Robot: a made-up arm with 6 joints.
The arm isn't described. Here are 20 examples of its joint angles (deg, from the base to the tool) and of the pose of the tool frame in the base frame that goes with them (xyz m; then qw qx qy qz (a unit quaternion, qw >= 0)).
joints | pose
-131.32 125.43 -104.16 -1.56 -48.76 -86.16 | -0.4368 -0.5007 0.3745 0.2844 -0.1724 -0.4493 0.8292
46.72 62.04 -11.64 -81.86 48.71 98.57 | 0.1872 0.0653 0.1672 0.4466 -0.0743 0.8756 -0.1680
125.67 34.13 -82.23 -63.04 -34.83 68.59 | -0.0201 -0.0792 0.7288 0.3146 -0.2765 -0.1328 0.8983
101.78 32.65 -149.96 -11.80 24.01 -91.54 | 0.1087 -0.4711 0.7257 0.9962 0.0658 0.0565 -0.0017
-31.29 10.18 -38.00 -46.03 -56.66 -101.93 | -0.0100 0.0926 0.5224 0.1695 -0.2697 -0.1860 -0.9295
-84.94 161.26 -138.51 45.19 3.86 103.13 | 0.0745 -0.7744 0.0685 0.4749 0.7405 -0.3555 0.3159
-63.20 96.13 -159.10 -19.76 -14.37 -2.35 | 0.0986 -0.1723 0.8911 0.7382 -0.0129 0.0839 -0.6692
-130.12 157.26 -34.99 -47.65 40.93 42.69 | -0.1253 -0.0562 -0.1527 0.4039 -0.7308 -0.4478 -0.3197
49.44 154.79 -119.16 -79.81 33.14 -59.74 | 0.5131 0.4976 0.0179 0.1317 -0.8659 0.0714 -0.4772
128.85 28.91 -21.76 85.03 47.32 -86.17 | -0.1509 0.0437 0.3319 0.0104 -0.7370 0.0377 0.6748
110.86 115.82 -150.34 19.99 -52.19 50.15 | -0.1211 0.4111 0.7567 0.0555 0.1244 0.0558 0.9891
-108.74 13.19 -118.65 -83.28 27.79 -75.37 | 0.1064 0.4913 0.6422 0.6328 -0.2738 0.0322 0.7236
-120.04 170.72 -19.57 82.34 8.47 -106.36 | 0.0191 -0.0031 -0.1446 0.0861 -0.6736 -0.5600 -0.4747
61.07 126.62 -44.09 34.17 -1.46 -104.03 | 0.1816 0.3251 -0.0640 0.1181 -0.9029 0.4130 -0.0162
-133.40 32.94 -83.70 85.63 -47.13 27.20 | -0.0211 0.1084 0.7043 0.8498 -0.0065 -0.4506 -0.2735
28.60 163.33 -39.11 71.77 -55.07 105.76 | 0.2258 0.0141 -0.2039 0.4328 0.8322 0.3463 0.0145
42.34 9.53 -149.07 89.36 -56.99 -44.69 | -0.4271 -0.5286 0.4253 0.4144 0.4157 -0.4159 0.6946
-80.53 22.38 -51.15 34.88 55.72 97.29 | 0.0666 -0.0457 0.4672 0.4844 0.7906 0.0137 0.3743
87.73 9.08 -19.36 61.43 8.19 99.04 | -0.0119 0.0917 0.3562 0.4644 -0.3349 -0.5388 -0.6180
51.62 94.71 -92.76 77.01 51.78 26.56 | 0.2221 0.4322 0.4874 0.1602 -0.0248 -0.7557 -0.6345
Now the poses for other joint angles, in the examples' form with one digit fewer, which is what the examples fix.
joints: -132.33 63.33 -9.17 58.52 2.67 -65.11
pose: -0.131 -0.151 0.126 0.136 0.834 0.435 -0.309
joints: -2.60 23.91 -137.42 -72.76 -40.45 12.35
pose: -0.540 0.101 0.645 0.711 -0.120 -0.444 -0.531
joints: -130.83 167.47 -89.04 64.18 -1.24 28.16
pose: -0.332 -0.381 -0.276 0.137 0.919 -0.365 -0.058
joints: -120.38 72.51 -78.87 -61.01 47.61 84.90
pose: -0.243 -0.257 0.528 0.222 0.780 -0.036 -0.585
